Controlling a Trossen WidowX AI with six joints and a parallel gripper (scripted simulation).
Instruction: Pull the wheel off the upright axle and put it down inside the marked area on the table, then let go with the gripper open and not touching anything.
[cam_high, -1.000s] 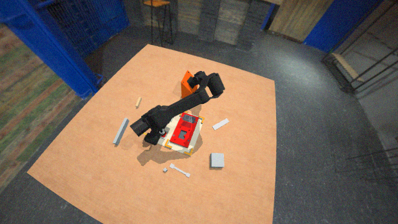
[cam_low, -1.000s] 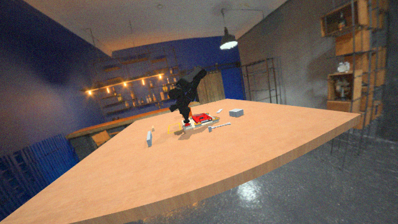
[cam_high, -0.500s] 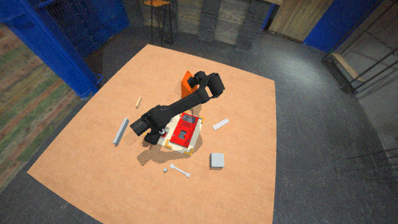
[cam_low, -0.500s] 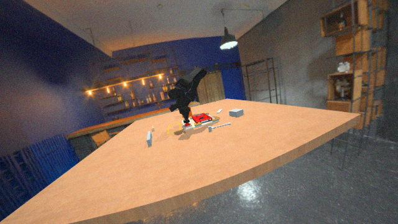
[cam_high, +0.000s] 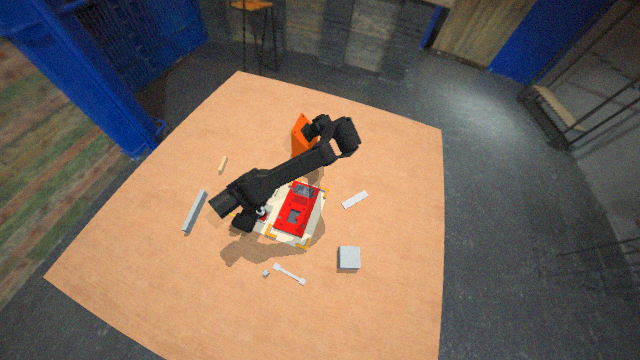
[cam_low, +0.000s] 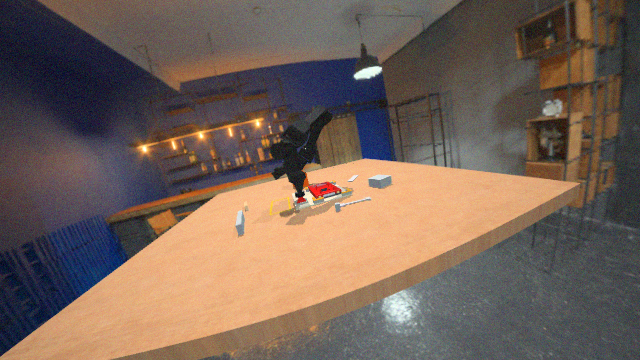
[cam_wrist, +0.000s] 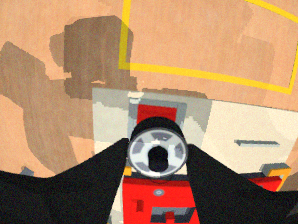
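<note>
Right now the wheel is right at my gripper tip. Round my gripper tip: grey cube: 2 cm ahead, 34 cm to the left, 2 cm below; then wooden peg: 12 cm behind, 26 cm to the right, 3 cm below.
</note>
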